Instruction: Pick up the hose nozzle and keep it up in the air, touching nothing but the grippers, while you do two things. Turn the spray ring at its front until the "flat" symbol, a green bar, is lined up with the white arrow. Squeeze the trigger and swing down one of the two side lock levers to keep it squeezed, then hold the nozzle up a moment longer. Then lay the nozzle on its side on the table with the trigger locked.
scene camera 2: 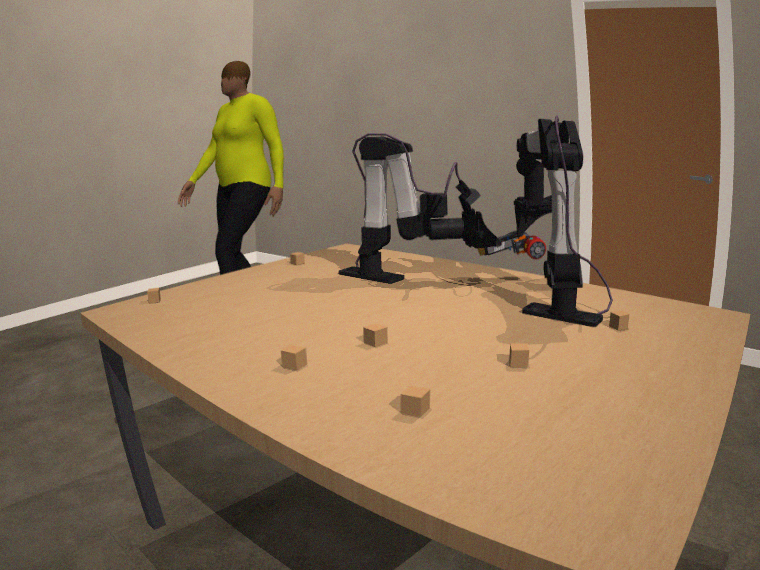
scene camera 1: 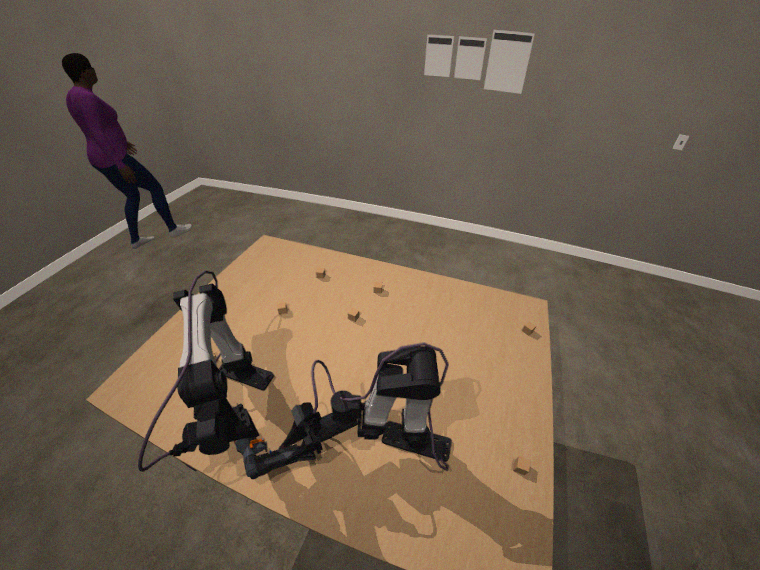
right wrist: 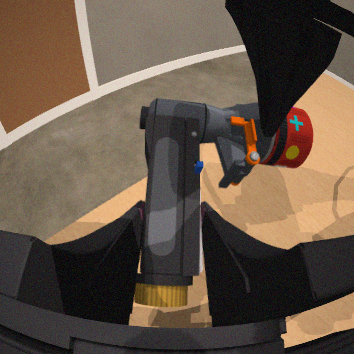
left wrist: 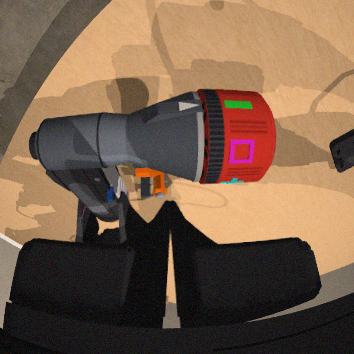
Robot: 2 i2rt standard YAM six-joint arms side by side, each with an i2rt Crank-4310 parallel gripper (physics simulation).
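Frame: origin at the left arm's base, x back, y right, z up, level; centimetres.
Seen in the pictures: left gripper, fingertip midpoint: [scene camera 2: 519,235] [scene camera 1: 256,435] [right wrist: 265,132] [left wrist: 169,203]; right gripper, fingertip midpoint: [scene camera 2: 499,242] [scene camera 1: 281,456] [right wrist: 172,204] [left wrist: 100,194]; left arm's base at its link origin: [scene camera 2: 562,316] [scene camera 1: 245,374]; right arm's base at its link origin: [scene camera 2: 370,276] [scene camera 1: 416,441].
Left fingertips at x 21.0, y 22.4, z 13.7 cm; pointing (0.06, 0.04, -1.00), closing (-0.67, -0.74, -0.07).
Observation:
Pixels of each thing's top centre, then the offset from my left fingertips to it. Level surfaces: height alone.
- red spray ring at its top centre: [left wrist: 232,172] [right wrist: 289,107] [scene camera 2: 534,236] dx +0.3, dy -4.8, dz +0.2 cm
- white arrow at its top centre: [left wrist: 188,108] dx +3.9, dy -4.8, dz -1.5 cm
- orange lock lever at its top centre: [left wrist: 151,194] [right wrist: 247,130] dx +1.2, dy +0.5, dz -0.3 cm
- wooden table at its surface level: dz -13.7 cm
The grey hose nozzle [scene camera 2: 535,247] [left wrist: 165,140] [right wrist: 172,117] is up in the air. My right gripper [right wrist: 172,204] is shut on its handle [right wrist: 167,200]. The red spray ring [left wrist: 250,135] [right wrist: 300,137] has its green bar [left wrist: 238,104] roughly in line with the white arrow [left wrist: 187,106]. The trigger [right wrist: 231,167] stands away from the handle. An orange lock lever [right wrist: 251,135] [left wrist: 150,173] is raised beside it. My left gripper [left wrist: 169,203] [right wrist: 265,132] is shut and empty, its tips close to the nozzle's body and ring; contact is unclear.
Several small wooden cubes lie spread over the wooden table [scene camera 1: 429,306] [scene camera 2: 552,441], including one near the left arm's base [scene camera 2: 618,320] and one in the middle [scene camera 2: 375,335]. Both arm bases stand on the table, and cables loop from the arms. A person [scene camera 1: 101,125] [scene camera 2: 245,141] stands beyond it.

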